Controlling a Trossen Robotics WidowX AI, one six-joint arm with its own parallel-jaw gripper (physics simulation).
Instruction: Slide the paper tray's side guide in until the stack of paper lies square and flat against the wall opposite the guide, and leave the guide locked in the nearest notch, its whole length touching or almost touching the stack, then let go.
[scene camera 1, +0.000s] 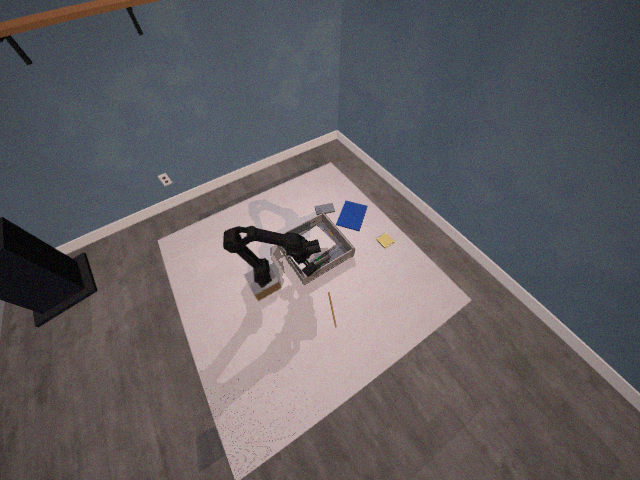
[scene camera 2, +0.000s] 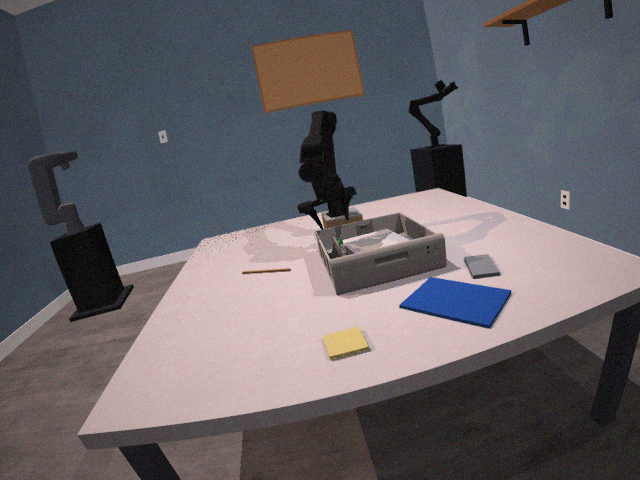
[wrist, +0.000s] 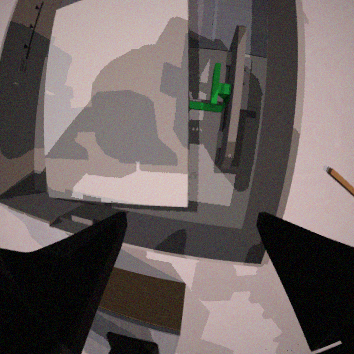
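Where they show: gripper, fingertip midpoint: (scene camera 1: 302, 263) (scene camera 2: 335, 225) (wrist: 192, 219); arm's base, origin of the base link: (scene camera 1: 263, 279) (scene camera 2: 336, 214) (wrist: 134, 350).
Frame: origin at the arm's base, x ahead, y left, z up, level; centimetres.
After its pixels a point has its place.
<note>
The grey paper tray (scene camera 1: 333, 269) @(y -15.6, x 33.9, z -7.2 cm) (scene camera 2: 361, 271) @(y -10.4, x 49.0, z -3.3 cm) (wrist: 280, 125) @(y -13.9, x 26.6, z -1.8 cm) stands on the table. The white paper stack (scene camera 1: 323, 237) @(y 1.5, x 41.6, z -4.2 cm) (scene camera 2: 395, 237) @(y 9.0, x 30.2, z -4.2 cm) (wrist: 120, 55) @(y 0.5, x 34.6, z -4.2 cm) lies flat in it. In the wrist view its left edge runs near the wall with arrow marks (wrist: 20, 115) @(y 15.3, x 29.9, z -3.9 cm); I cannot tell whether they touch. The side guide (wrist: 235, 95) @(y -9.9, x 28.4, z -0.4 cm) stands upright to the right of the stack, with a clear gap between, and looks slightly slanted to the stack's edge. Its green lever (wrist: 217, 85) @(y -8.6, x 29.0, z -0.2 cm) (scene camera 2: 340, 241) @(y -9.1, x 30.4, z -0.6 cm) is on the stack side. My gripper (scene camera 2: 334, 224) @(y -6.9, x 20.2, z 1.8 cm) (wrist: 192, 219) @(y -6.9, x 20.2, z 1.8 cm) is wide open and empty over the tray's robot-side end, away from the guide.
A blue folder (scene camera 1: 352, 215) @(y 3.6, x 67.9, z -7.5 cm) (scene camera 2: 457, 301) @(y 3.4, x 69.6, z -7.5 cm), a grey flat box (scene camera 1: 324, 208) @(y 19.8, x 58.5, z -7.3 cm) (scene camera 2: 481, 266) @(y 18.7, x 59.8, z -7.3 cm) and a yellow pad (scene camera 1: 385, 240) @(y -22.8, x 68.9, z -7.3 cm) (scene camera 2: 346, 342) @(y -22.5, x 69.7, z -7.3 cm) lie outside the tray. A pencil (scene camera 1: 331, 310) @(y -32.8, x 17.4, z -7.7 cm) (scene camera 2: 266, 271) @(y -31.8, x 18.4, z -7.9 cm) (wrist: 342, 181) @(y -26.7, x 20.9, z -7.6 cm) lies off the guide's side. The tray walls surround the guide.
</note>
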